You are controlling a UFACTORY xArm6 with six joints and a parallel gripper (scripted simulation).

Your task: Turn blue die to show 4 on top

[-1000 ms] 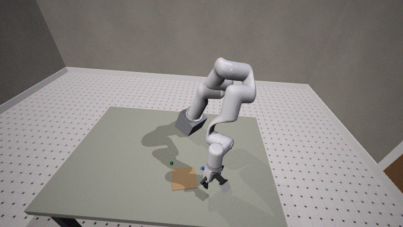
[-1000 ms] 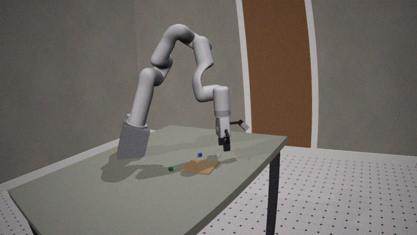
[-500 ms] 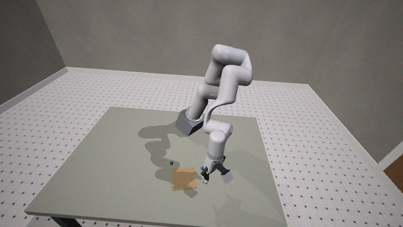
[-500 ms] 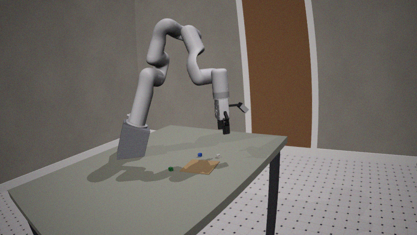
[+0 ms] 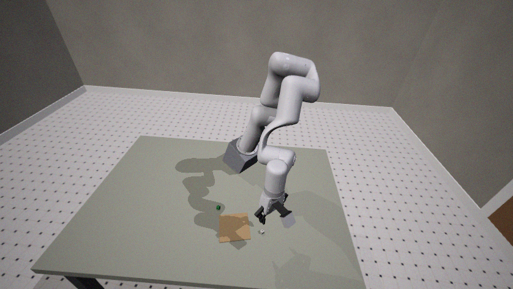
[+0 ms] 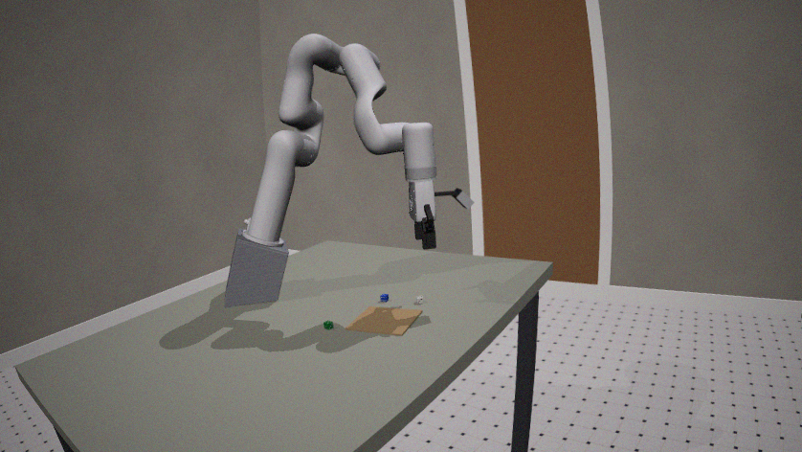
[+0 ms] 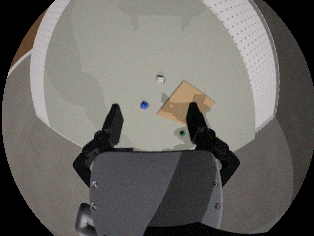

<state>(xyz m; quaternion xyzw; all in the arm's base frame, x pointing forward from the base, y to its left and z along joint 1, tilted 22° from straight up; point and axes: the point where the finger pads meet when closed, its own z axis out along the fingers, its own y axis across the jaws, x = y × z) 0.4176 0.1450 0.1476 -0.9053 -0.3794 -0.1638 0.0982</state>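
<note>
Now: hand 150 mm above the blue die, 100 mm past it and 60 mm to the left of it. Round my hand: white die (150 mm below, 30 mm to the right, 10 mm behind); tan mat (160 mm to the right, 160 mm below, 10 mm behind); green die (260 mm to the right, 150 mm below, 100 mm behind).
</note>
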